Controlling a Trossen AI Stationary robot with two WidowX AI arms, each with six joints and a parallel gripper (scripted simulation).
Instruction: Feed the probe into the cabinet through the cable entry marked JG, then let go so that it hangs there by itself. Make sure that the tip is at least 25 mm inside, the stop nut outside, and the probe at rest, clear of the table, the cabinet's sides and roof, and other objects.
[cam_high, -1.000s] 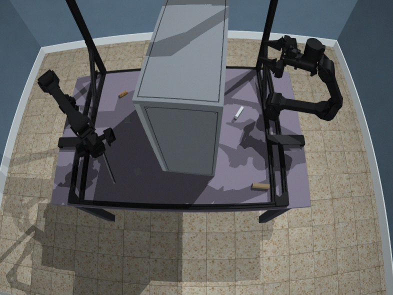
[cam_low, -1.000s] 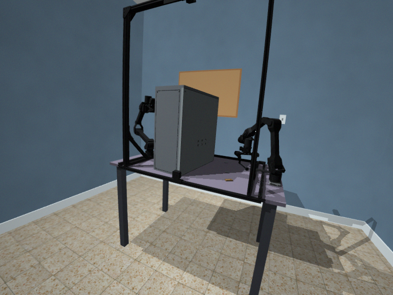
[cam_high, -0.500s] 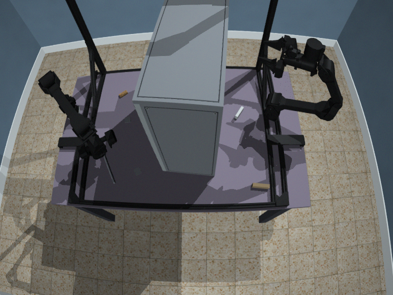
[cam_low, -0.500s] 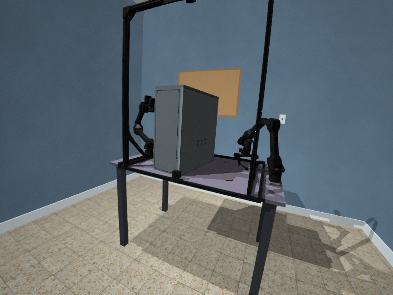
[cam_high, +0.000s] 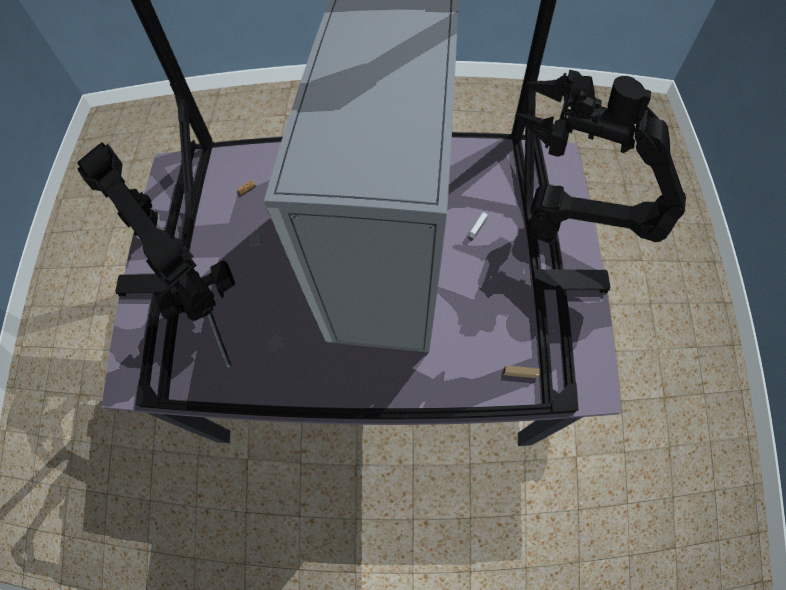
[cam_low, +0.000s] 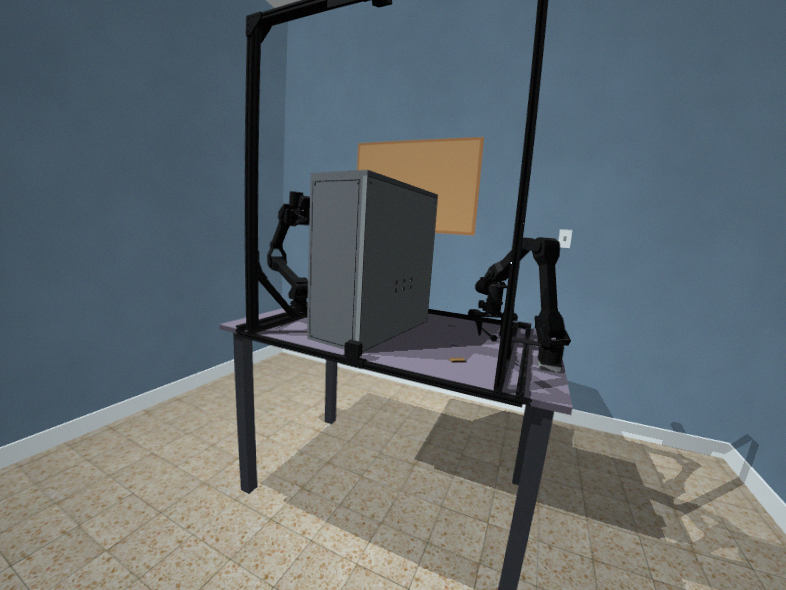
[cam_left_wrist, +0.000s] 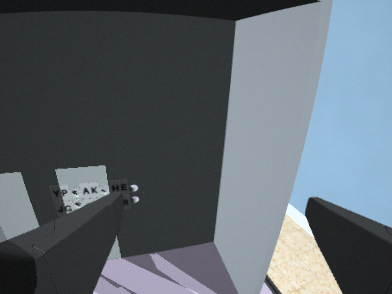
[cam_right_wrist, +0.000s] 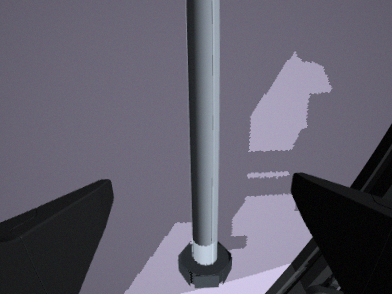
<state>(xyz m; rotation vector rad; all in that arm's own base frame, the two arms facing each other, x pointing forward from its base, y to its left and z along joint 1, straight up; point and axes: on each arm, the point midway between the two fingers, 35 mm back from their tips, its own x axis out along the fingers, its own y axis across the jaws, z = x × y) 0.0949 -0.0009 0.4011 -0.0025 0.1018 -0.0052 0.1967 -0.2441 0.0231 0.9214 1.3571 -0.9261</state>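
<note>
Now: the probe 5 cm ahead of my right hand, 3 cm to the left of it and 3 cm below it. Also, from my right hand: wooden block (72 cm to the left, 13 cm ahead, 3 cm below); then white block (64 cm to the left, 22 cm behind, 3 cm below); then JG mark (32 cm to the left, 13 cm above, 9 cm behind).
</note>
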